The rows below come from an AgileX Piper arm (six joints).
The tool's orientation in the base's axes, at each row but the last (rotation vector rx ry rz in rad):
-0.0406, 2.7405, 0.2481
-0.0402, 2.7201, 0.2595
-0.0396, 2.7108, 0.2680
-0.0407, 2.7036, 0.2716
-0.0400, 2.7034, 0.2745
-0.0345, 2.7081, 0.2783
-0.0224, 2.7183, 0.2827
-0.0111, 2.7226, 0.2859
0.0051, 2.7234, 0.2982
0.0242, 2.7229, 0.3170
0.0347, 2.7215, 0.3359
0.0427, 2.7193, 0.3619
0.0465, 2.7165, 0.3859
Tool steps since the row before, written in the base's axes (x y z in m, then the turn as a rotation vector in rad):
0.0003, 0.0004, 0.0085, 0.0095, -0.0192, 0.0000
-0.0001, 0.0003, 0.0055, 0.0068, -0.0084, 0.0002
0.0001, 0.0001, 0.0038, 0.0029, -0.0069, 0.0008
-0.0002, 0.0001, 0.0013, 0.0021, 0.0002, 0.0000
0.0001, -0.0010, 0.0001, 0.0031, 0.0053, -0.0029
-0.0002, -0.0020, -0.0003, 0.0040, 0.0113, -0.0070
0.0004, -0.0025, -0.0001, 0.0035, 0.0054, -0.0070
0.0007, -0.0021, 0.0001, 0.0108, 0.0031, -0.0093
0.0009, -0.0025, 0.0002, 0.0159, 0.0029, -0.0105
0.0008, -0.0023, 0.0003, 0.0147, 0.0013, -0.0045
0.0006, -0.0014, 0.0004, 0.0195, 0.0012, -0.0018
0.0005, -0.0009, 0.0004, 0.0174, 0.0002, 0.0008
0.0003, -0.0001, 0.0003, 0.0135, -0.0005, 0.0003
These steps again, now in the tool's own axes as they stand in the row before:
-0.0035, 0.0018, -0.0075, -0.0089, -0.0195, 0.0001
-0.0021, 0.0013, -0.0049, -0.0064, -0.0087, 0.0009
-0.0016, 0.0008, -0.0033, -0.0031, -0.0068, -0.0009
-0.0004, 0.0004, -0.0012, -0.0019, 0.0000, 0.0009
-0.0001, -0.0010, -0.0002, -0.0016, 0.0044, 0.0049
0.0003, -0.0020, -0.0002, -0.0006, 0.0095, 0.0101
-0.0004, -0.0025, -0.0003, -0.0003, 0.0037, 0.0087
-0.0008, -0.0021, -0.0002, -0.0062, 0.0007, 0.0132
-0.0010, -0.0024, -0.0003, -0.0104, 0.0000, 0.0162
-0.0010, -0.0022, -0.0005, -0.0117, -0.0002, 0.0100
-0.0008, -0.0013, -0.0004, -0.0172, 0.0003, 0.0095
-0.0007, -0.0008, -0.0004, -0.0163, 0.0000, 0.0061
-0.0004, 0.0000, -0.0002, -0.0126, -0.0007, 0.0048

